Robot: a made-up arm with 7 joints. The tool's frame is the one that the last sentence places.
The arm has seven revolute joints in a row. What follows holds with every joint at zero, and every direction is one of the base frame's.
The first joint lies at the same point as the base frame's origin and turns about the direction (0, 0.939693, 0.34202).
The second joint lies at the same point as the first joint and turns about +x.
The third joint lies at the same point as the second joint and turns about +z.
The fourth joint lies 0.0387 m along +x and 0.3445 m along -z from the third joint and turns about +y.
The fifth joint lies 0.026 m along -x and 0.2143 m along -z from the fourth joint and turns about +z.
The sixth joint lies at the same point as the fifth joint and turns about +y.
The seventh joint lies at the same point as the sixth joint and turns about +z.
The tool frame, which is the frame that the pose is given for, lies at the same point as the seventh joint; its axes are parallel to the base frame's.
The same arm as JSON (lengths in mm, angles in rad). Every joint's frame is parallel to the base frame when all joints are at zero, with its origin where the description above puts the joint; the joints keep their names.
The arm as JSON. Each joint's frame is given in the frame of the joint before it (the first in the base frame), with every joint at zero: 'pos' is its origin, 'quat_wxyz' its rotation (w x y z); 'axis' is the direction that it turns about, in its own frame. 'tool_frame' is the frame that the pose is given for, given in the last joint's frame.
{"length_unit": "mm", "angle_unit": "rad", "joints": [
  {"joint": "joint 1", "pos": [0.0, 0.0, 0.0], "quat_wxyz": [1.0, 0.0, 0.0, 0.0], "axis": [0.0, 0.9397, 0.342]},
  {"joint": "joint 2", "pos": [0.0, 0.0, 0.0], "quat_wxyz": [1.0, 0.0, 0.0, 0.0], "axis": [1.0, 0.0, 0.0]},
  {"joint": "joint 3", "pos": [0.0, 0.0, 0.0], "quat_wxyz": [1.0, 0.0, 0.0, 0.0], "axis": [0.0, 0.0, 1.0]},
  {"joint": "joint 4", "pos": [38.7, 0.0, -344.5], "quat_wxyz": [1.0, 0.0, 0.0, 0.0], "axis": [0.0, 1.0, 0.0]},
  {"joint": "joint 5", "pos": [-26.0, 0.0, -214.3], "quat_wxyz": [1.0, 0.0, 0.0, 0.0], "axis": [0.0, 0.0, 1.0]},
  {"joint": "joint 6", "pos": [0.0, 0.0, 0.0], "quat_wxyz": [1.0, 0.0, 0.0, 0.0], "axis": [0.0, 1.0, 0.0]},
  {"joint": "joint 7", "pos": [0.0, 0.0, 0.0], "quat_wxyz": [1.0, 0.0, 0.0, 0.0], "axis": [0.0, 0.0, 1.0]}
], "tool_frame": {"pos": [0.0, 0.0, 0.0], "quat_wxyz": [1.0, 0.0, 0.0, 0.0]}}

